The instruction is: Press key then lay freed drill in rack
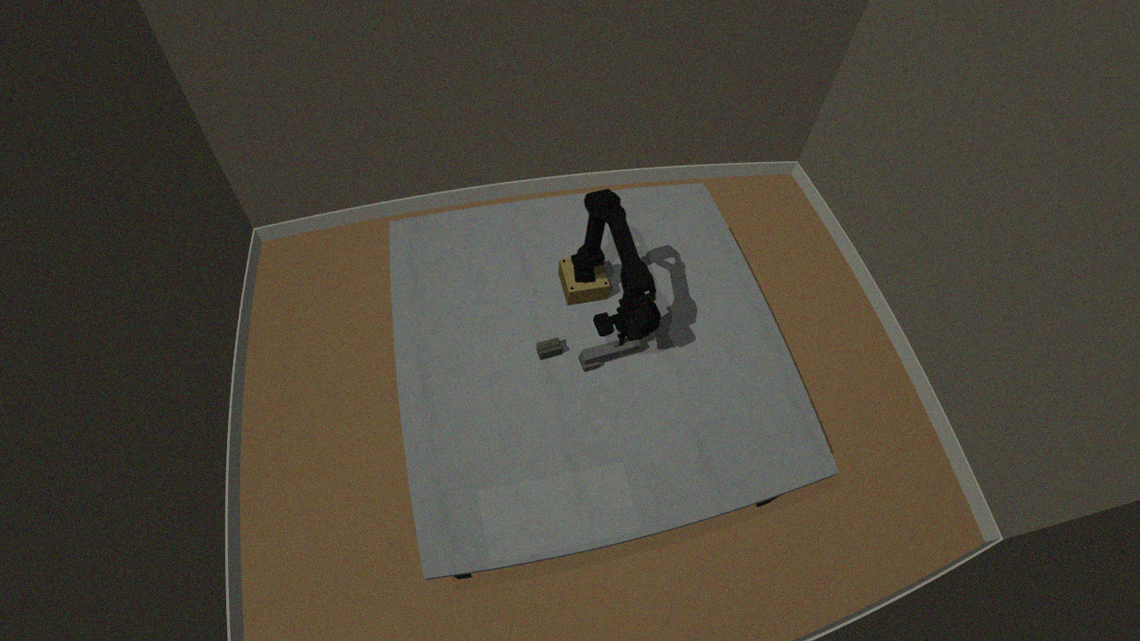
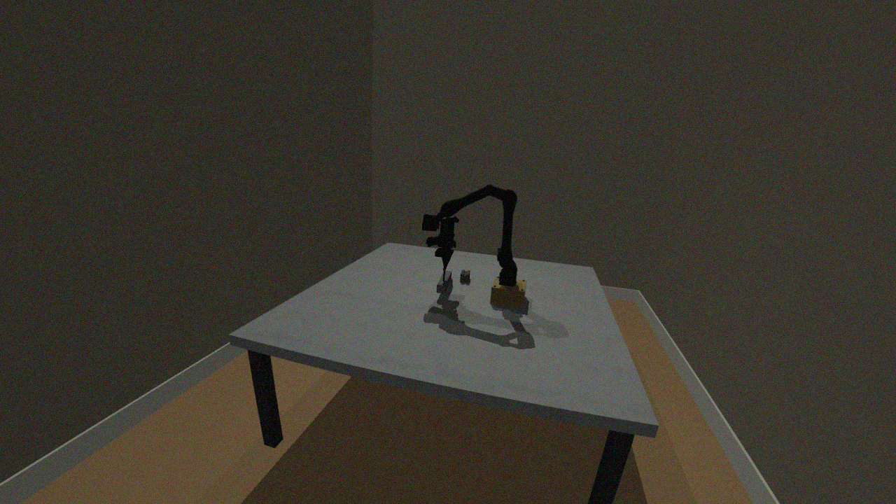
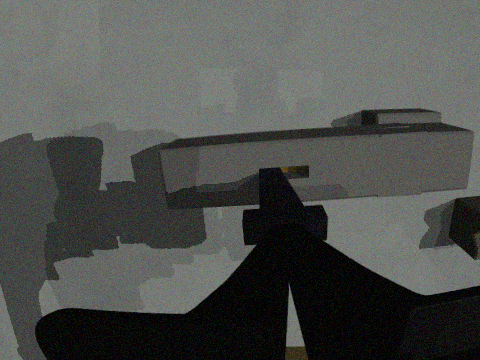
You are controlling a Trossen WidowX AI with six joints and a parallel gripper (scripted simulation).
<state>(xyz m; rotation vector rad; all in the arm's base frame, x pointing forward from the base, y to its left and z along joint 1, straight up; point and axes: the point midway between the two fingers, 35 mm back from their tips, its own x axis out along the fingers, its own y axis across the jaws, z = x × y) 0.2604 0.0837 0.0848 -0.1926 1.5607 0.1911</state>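
Right now the small dark key is 3 cm below my gripper tip. From my gripper tip the other things lie so: rack (21 cm to the right, 11 cm below, 2 cm behind); then drill (8 cm below, 5 cm to the right, 2 cm ahead); then grey housing block (9 cm below, 3 cm to the right, 1 cm ahead).
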